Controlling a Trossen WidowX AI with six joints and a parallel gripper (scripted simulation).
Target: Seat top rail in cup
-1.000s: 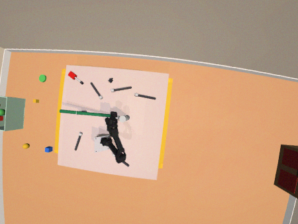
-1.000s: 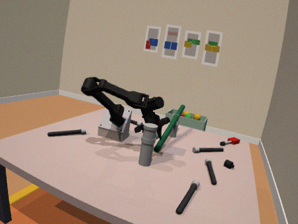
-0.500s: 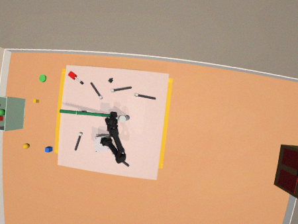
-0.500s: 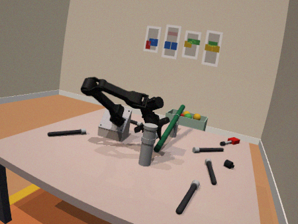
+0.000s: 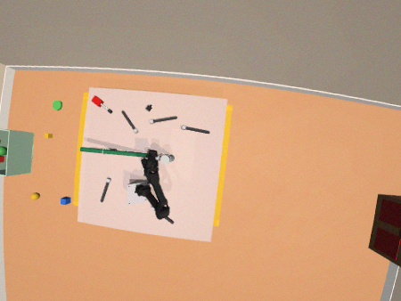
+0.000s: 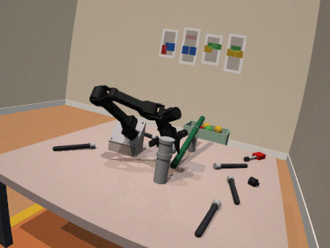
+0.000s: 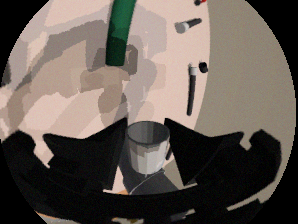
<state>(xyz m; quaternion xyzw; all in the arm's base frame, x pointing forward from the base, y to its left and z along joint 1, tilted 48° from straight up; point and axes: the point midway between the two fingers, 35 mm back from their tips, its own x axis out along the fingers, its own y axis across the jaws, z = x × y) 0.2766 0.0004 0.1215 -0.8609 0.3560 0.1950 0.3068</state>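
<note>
My gripper tip is now 1 cm past the pale cup, 3 cm to the left of it and 3 cm below it. From my gripper tip the other things lie so: small grey post (6 cm behind, 43 cm to the left); black cap (39 cm ahead, 19 cm to the left, 8 cm below).
</note>
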